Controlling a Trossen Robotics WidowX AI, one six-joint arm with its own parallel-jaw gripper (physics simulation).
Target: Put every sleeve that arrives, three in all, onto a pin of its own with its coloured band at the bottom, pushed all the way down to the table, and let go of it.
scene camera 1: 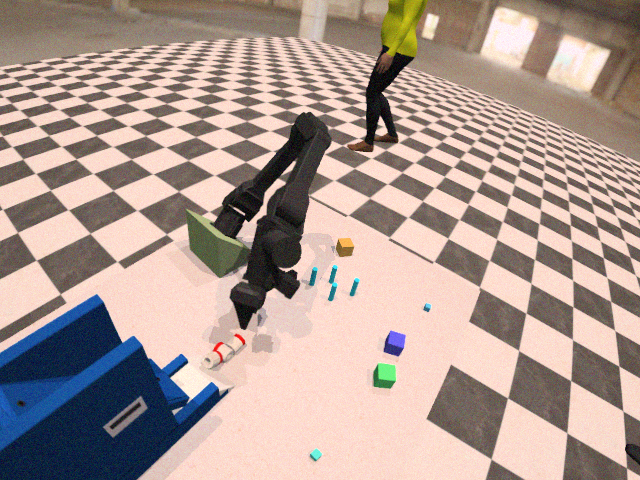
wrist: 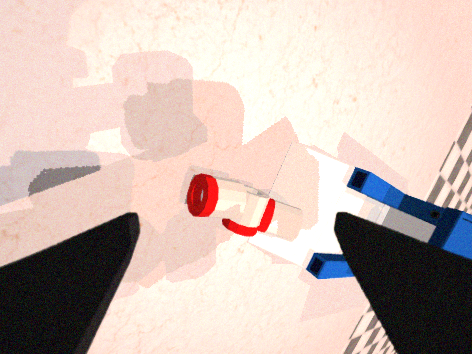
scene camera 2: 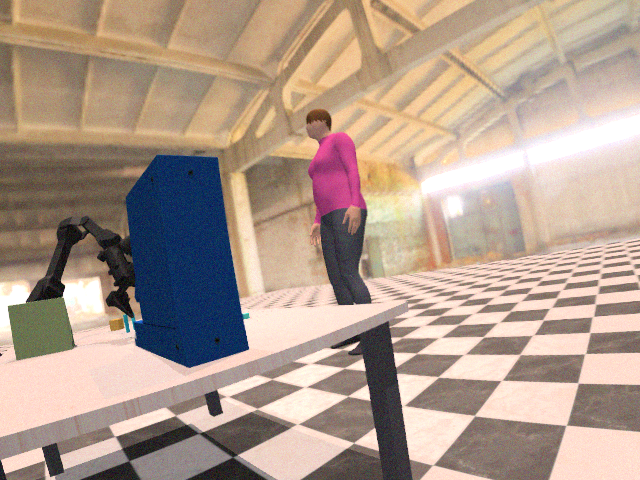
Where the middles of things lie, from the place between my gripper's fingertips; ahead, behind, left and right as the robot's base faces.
Now: hand 290 mm to the left of the blue dispenser (scene camera 1: 82,397) and 80 mm below it.
